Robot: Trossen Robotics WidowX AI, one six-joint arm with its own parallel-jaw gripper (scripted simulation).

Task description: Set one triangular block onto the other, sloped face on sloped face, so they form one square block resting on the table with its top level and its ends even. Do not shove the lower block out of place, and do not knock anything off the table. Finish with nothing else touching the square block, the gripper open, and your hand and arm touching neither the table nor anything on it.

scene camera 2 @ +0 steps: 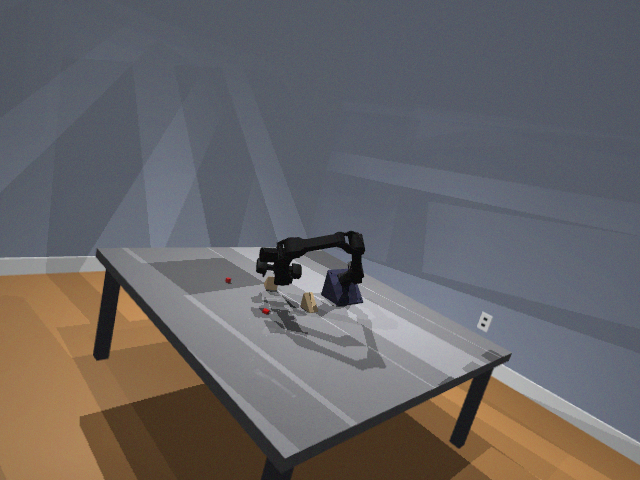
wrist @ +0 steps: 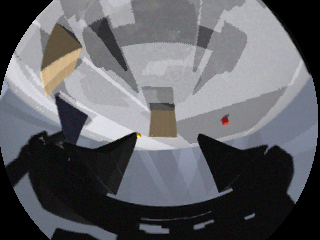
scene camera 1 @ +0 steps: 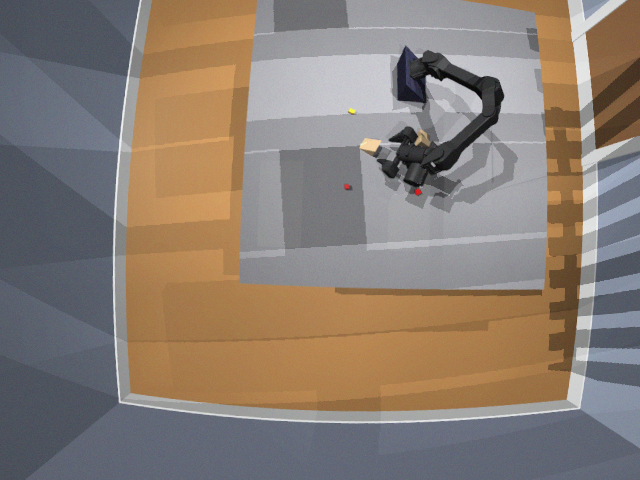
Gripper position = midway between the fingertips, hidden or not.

The gripper [scene camera 1: 383,150] is open and holds nothing. Further things: a tan triangular block [wrist: 163,124] and a tan triangular block [wrist: 60,56].
The gripper also shows in the wrist view [wrist: 168,136].
